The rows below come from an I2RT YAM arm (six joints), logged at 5 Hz.
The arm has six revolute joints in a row. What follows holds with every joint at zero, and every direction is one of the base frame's.
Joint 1 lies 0.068 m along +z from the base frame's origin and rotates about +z.
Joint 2 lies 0.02 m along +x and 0.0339 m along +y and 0.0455 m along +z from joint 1 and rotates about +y.
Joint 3 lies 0.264 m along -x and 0.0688 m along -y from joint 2 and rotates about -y.
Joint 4 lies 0.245 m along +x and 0.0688 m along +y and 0.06 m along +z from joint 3 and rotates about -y.
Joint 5 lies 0.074 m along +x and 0.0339 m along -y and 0.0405 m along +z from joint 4 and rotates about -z.
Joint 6 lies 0.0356 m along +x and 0.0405 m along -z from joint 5 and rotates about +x.
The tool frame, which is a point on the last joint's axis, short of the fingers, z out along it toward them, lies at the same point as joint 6; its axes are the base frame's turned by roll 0, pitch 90 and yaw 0 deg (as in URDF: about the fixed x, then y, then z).
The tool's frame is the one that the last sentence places.
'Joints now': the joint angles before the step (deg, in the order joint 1, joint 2, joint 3, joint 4, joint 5, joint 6). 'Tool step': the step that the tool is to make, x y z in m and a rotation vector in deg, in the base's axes. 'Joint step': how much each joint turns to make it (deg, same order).
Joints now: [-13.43, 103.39, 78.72, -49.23, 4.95, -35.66]
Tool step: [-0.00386, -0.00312, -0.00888, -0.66, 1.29, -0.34]
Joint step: [-0.55, 0.16, -1.75, 0.85, 0.86, -0.46]
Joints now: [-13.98, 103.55, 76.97, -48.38, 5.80, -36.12]
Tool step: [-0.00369, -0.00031, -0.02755, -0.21, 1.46, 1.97]
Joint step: [-0.19, 1.31, -4.72, 4.89, 0.00, -2.25]
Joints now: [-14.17, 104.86, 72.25, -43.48, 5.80, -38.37]
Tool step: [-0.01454, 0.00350, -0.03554, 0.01, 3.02, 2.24]
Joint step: [0.00, 0.94, -7.28, 5.53, 0.22, -2.36]
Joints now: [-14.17, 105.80, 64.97, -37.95, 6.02, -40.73]
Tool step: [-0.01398, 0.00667, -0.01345, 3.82, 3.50, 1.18]
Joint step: [0.21, -0.11, -3.26, -1.14, -2.97, -0.51]
